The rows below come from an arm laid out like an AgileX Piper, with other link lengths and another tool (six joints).
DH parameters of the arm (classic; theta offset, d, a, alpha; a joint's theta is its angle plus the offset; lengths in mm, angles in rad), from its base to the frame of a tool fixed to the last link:
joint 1: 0 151.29 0 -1.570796
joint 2: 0.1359 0 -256.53 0
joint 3: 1.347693 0 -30.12 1.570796
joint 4: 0 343.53 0 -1.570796
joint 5: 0 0 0 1.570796
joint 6: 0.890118 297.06 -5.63 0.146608
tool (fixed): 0 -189 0 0
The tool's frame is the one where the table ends.
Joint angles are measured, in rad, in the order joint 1, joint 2, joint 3, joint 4, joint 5, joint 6. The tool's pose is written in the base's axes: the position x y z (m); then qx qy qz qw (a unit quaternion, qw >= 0). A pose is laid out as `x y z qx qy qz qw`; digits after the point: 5 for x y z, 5 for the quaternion.
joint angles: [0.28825, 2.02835, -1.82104, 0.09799, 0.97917, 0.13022]
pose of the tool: 0.53383 0.17611 0.26795 0.37407 0.91137 0.11197 0.13013
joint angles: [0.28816, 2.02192, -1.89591, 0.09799, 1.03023, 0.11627]
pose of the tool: 0.53435 0.17703 0.29916 0.36460 0.91217 0.12048 0.14318
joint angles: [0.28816, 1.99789, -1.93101, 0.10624, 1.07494, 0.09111]
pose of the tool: 0.52823 0.17698 0.32406 0.35157 0.91556 0.12596 0.14929
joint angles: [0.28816, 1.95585, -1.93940, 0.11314, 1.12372, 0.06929]
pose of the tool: 0.51656 0.17513 0.34708 0.33980 0.91959 0.12739 0.15056
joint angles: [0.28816, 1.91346, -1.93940, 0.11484, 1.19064, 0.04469]
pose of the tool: 0.50224 0.17225 0.36481 0.32622 0.92675 0.11895 0.14343
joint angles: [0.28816, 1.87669, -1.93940, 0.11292, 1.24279, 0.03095]
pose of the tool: 0.48987 0.16915 0.38017 0.31772 0.93106 0.11269 0.13958
